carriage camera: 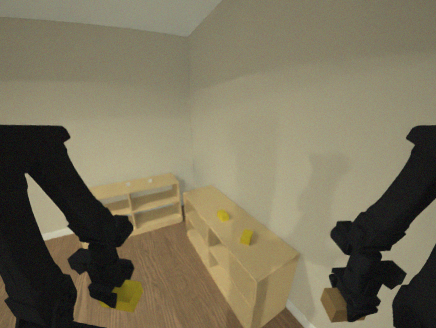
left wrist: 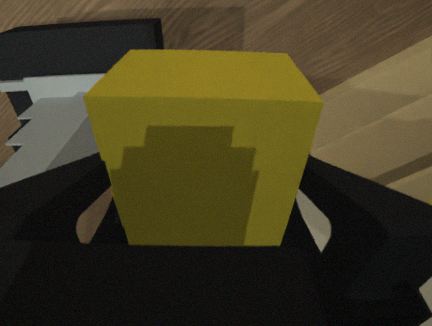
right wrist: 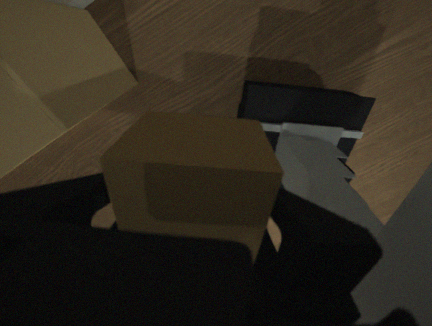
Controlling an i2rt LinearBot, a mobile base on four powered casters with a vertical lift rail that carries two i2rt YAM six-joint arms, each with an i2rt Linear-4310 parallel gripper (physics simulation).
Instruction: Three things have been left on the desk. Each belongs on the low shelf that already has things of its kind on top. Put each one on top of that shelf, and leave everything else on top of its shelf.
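Places are measured from the left arm's base along level axes (x ahead, y left, z up), in millimetres.
Pixels of known places: left gripper, fingertip midpoint: (carriage camera: 119,296) (left wrist: 205,149).
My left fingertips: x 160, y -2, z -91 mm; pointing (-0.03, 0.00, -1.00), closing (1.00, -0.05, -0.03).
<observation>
For each thing: its top centre in the pictures, then the offset to it from my left fingertips. Level surfaces: height alone.
- yellow block, middle of its top: (left wrist: 203,225) (carriage camera: 118,289) dx +0, dy -8, dz +38 mm
- brown block, middle of its top: (right wrist: 192,253) (carriage camera: 346,297) dx -10, dy -623, dz +51 mm
- low wooden shelf, its level: dz -377 mm
My left gripper (carriage camera: 116,296) is shut on a yellow block (carriage camera: 131,295) (left wrist: 200,150), held above the floor at the lower left of the carriage view. My right gripper (carriage camera: 351,306) is shut on a brown block (carriage camera: 334,304) (right wrist: 192,185), held at the lower right of the carriage view. A low wooden shelf (carriage camera: 275,257) stands along the right wall, between the two grippers in the picture. Two yellow things, a rounded one (carriage camera: 223,215) and a blocky one (carriage camera: 246,237), lie on its top. The desk does not show.
A second low shelf (carriage camera: 176,195) stands by the far wall with two small white things (carriage camera: 128,184) (carriage camera: 150,180) on top. The near shelf's end corner points towards the robot. The robot's base (left wrist: 60,135) (right wrist: 310,160) shows in both wrist views.
</observation>
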